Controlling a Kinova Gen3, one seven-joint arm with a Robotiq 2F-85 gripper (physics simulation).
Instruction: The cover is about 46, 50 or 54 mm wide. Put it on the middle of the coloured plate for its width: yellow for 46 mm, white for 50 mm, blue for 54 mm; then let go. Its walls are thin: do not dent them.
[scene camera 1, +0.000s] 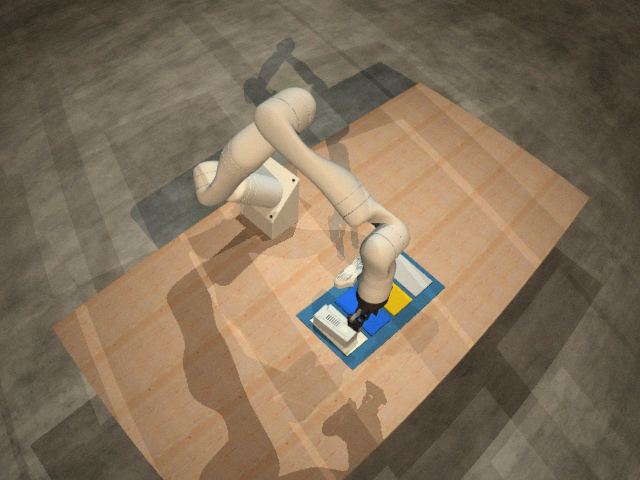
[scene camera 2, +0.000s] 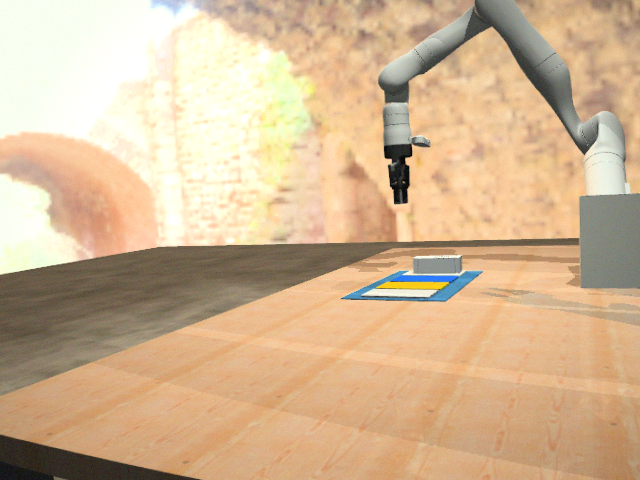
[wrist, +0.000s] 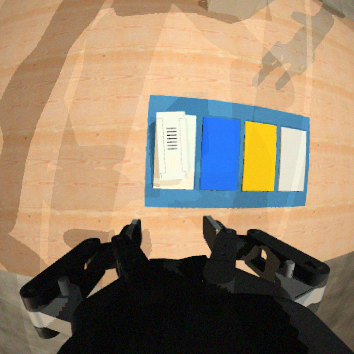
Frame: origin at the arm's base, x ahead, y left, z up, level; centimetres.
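Seen in the pictures: gripper, between the fingertips: (scene camera 1: 365, 321) (scene camera 2: 401, 204) (wrist: 171, 226); arm's base, origin of its link: (scene camera 1: 270, 192) (scene camera 2: 608, 222).
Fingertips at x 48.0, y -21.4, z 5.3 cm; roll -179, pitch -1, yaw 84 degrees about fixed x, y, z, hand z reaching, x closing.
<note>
Offsets run from my fingertips to a thing's top centre. Level surfaces: height alone.
The cover @[dz -14.0, dx -9.0, dy +2.1 cm] (scene camera 1: 333, 326) (scene camera 2: 437, 265) (wrist: 171, 157), a long pale box with dark slots on top, stands upright on a cream plate @[dz -18.0, dx -8.2, dy +2.8 cm] (scene camera 1: 360, 343) (wrist: 192, 150) at one end of the mat. Beside it, in order, lie the blue plate @[dz -18.0, dx -6.5, dy +12.1 cm] (scene camera 1: 377, 322) (scene camera 2: 426, 278) (wrist: 220, 155), the yellow plate @[dz -18.0, dx -4.8, dy +21.5 cm] (scene camera 1: 399, 299) (scene camera 2: 413, 285) (wrist: 259, 156) and the white plate (scene camera 1: 413, 276) (scene camera 2: 400, 292) (wrist: 292, 160). None of these three bears anything. My gripper (scene camera 1: 355, 324) (scene camera 2: 400, 198) (wrist: 171, 226) points down, open and empty, high above the mat and apart from the cover. The arm partly hides the plates in scene camera 1.
The blue mat @[dz -18.4 cm] (scene camera 1: 353, 361) (scene camera 2: 448, 294) (wrist: 170, 198) under the plates lies flat on the wooden table @[dz -18.6 cm] (scene camera 1: 480, 206) (scene camera 2: 310, 372) (wrist: 100, 175). The robot's base block (scene camera 1: 284, 211) (scene camera 2: 610, 242) stands at the table's far edge in scene camera 1. Arm shadows cross the table.
</note>
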